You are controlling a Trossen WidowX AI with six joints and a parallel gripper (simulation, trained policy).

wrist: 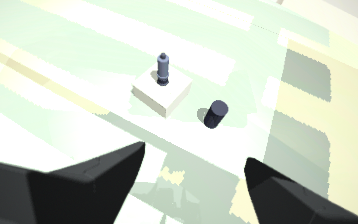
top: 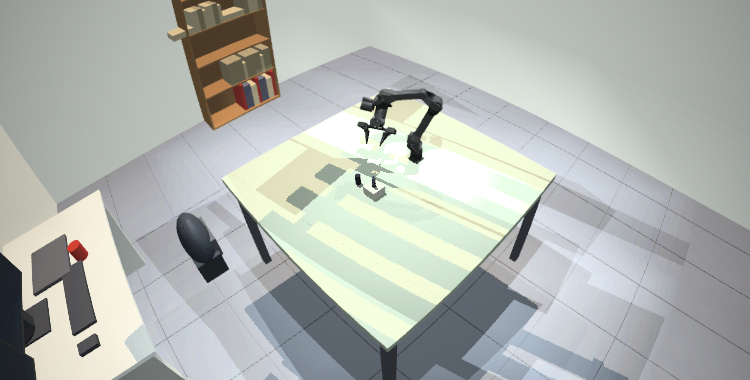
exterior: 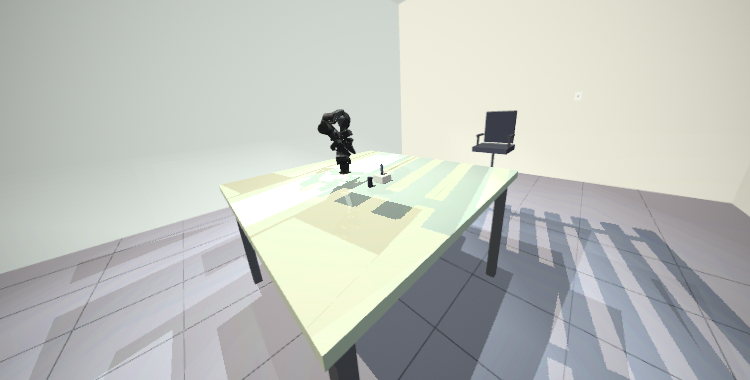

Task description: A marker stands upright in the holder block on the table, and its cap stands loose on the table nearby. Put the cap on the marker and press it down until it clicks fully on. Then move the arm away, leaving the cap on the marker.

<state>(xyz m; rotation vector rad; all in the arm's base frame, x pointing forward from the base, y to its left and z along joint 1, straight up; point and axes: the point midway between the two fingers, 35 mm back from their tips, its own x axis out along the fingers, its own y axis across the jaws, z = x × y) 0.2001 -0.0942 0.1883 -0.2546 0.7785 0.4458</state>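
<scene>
The dark cap is 120 mm ahead of my gripper tip, 10 mm to the left of it and 140 mm below it. The rest, counted from my gripper tip: white holder block 110 mm ahead, 110 mm to the left, 140 mm below.
</scene>
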